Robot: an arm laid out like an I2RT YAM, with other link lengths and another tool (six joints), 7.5 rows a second.
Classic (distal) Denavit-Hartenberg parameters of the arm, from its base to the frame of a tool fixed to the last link. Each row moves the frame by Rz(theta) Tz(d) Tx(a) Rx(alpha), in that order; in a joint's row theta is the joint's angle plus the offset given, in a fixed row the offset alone. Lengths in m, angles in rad.
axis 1: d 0.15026, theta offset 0, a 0.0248, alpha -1.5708
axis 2: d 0, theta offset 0, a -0.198, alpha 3.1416
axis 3: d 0, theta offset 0.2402, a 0.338, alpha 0
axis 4: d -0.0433, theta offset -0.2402, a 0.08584, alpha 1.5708
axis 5: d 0, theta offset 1.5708, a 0, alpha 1.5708
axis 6: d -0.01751, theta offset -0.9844, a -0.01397, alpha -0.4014
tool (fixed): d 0.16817, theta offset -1.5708, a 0, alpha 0
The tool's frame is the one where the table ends.
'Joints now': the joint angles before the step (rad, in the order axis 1, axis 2, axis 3, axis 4, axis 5, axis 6). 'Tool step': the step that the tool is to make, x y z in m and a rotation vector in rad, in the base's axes. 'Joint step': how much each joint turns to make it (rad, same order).
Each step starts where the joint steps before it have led.
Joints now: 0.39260, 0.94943, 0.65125, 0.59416, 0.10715, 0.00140
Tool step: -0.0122, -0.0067, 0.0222, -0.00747, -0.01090, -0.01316
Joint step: 0.00122, -0.08459, 0.00447, -0.08018, 0.01046, -0.01493
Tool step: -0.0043, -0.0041, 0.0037, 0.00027, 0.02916, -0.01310
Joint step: -0.00134, -0.03007, 0.01249, -0.07034, 0.01455, 0.00762
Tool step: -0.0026, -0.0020, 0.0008, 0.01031, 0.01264, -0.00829
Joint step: 0.00040, -0.01557, 0.00124, -0.02615, 0.01224, 0.01160
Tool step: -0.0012, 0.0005, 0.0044, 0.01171, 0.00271, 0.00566
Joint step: -0.00002, -0.00524, 0.01143, -0.01655, -0.00234, 0.01307
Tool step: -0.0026, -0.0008, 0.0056, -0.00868, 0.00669, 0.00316
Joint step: -0.00035, -0.01325, 0.01389, -0.03603, -0.00481, -0.00440
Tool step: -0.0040, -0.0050, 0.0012, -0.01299, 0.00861, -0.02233
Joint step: 0.00031, -0.02292, -0.00352, -0.03024, 0.01974, -0.01426
